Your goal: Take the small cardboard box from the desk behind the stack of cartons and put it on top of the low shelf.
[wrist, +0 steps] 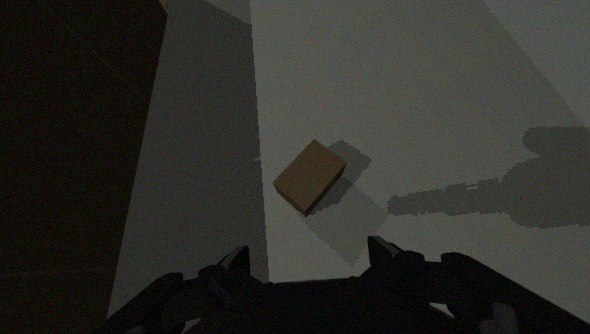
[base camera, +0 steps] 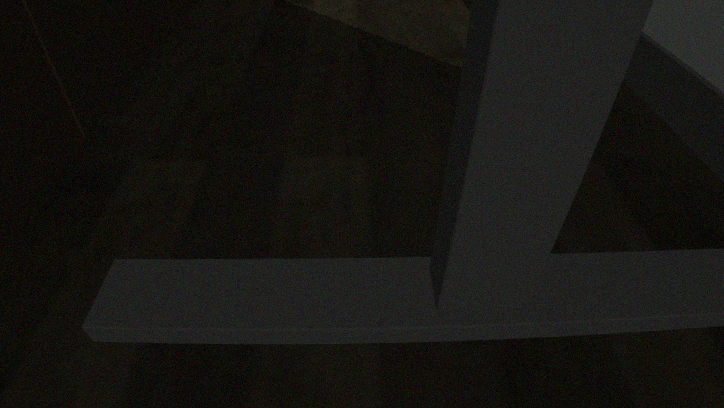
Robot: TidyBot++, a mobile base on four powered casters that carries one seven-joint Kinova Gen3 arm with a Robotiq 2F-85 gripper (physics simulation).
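Places are measured from the arm's base along level axes (x right, y ahead, z up), in centimetres.
Where they show: gripper, between the fingertips: (wrist: pixel 308 254).
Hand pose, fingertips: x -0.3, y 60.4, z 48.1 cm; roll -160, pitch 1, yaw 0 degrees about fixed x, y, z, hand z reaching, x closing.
Note:
Things, the pixels of their centre, and the offset from my fingertips. "spot": a spot on its surface instead. Level surfaces: height alone.
- small brown cardboard box, middle of its body: (wrist: pixel 310 178) dx +1.1, dy +10.6, dz -13.3 cm
- pale desk top, height of its surface: dz -15.8 cm
- grey desk leg, a spot on its surface: (base camera: pixel 526 126) spot: dx +10.1, dy -29.0, dz -66.6 cm
A small brown cardboard box (wrist: pixel 310 175) lies on the pale desk top (wrist: pixel 400 90) in the middle of the wrist view, turned at an angle to the desk's edge. My gripper (wrist: pixel 308 254) is open, with its two fingertips wide apart at the bottom of the wrist view. The box is beyond the fingertips, a little above them in the picture, and is not between them. The stack of cartons and the low shelf cannot be made out in either view.
In the base camera view a grey desk leg (base camera: pixel 526 126) rises from a long grey foot bar (base camera: pixel 273 299) close in front of the base. The dark floor (wrist: pixel 65 150) shows left of the desk in the wrist view. Shadows fall across the desk top.

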